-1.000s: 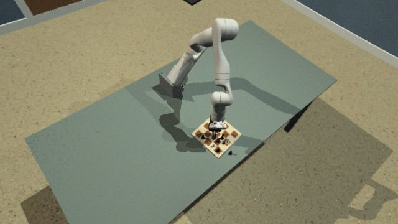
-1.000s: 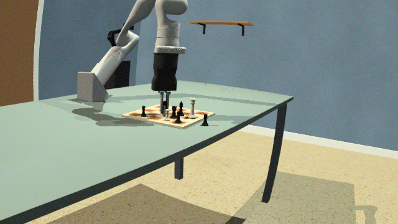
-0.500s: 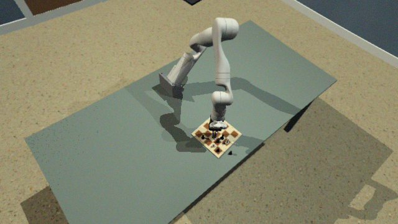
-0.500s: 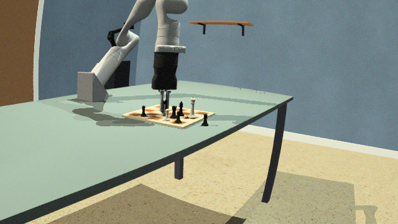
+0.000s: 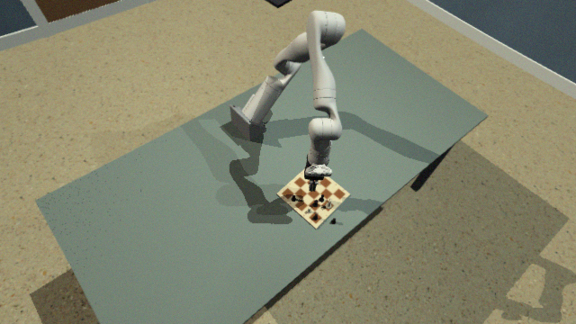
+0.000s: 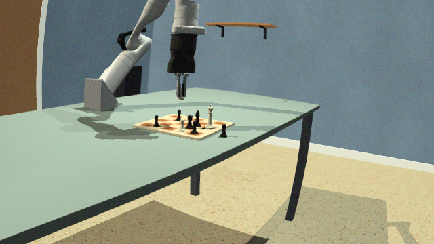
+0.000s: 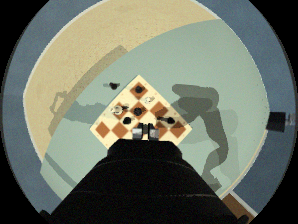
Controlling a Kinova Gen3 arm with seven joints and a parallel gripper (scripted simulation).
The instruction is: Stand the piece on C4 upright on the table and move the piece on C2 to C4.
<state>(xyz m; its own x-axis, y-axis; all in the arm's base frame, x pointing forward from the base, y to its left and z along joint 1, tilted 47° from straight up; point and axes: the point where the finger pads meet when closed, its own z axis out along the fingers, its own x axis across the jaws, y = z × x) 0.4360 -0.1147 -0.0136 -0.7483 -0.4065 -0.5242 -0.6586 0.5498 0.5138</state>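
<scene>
Right now my hand is 3 cm to the right of the small chessboard and 10 cm above it. From my hand the other things lie so: tall white piece: 8 cm ahead, 3 cm to the left, 7 cm below.
</scene>
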